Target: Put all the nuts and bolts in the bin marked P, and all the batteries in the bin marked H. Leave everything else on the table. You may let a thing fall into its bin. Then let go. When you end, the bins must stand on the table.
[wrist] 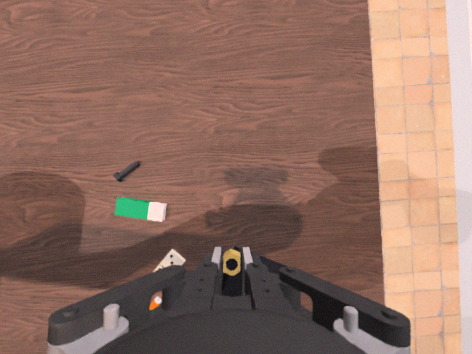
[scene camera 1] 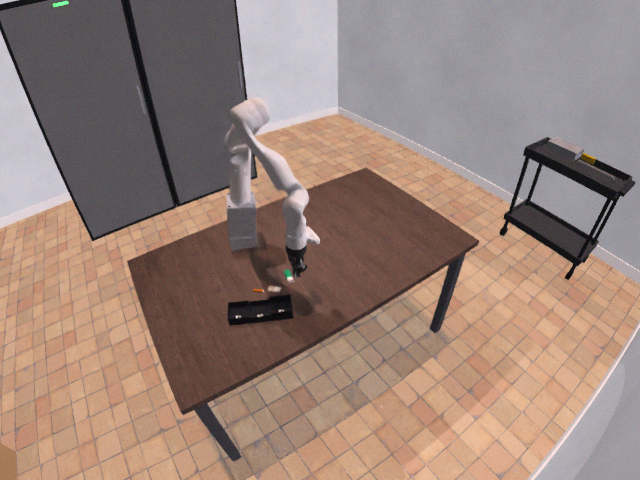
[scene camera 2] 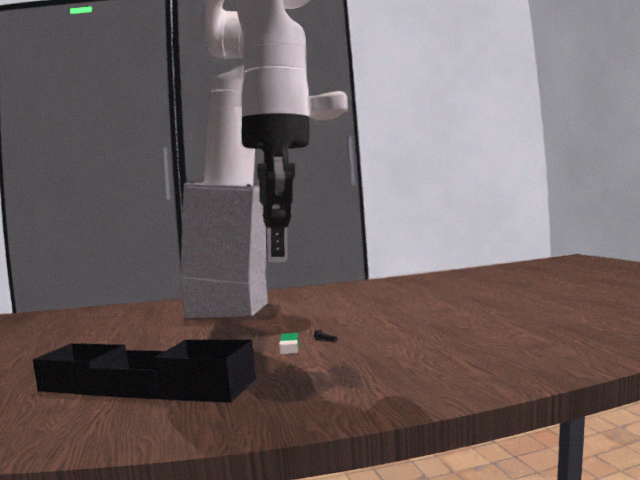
Labels:
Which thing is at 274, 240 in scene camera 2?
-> My gripper.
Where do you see an eraser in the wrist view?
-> At 128, 207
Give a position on a three joined black bins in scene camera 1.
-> At 277, 307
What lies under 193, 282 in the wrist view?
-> My gripper.

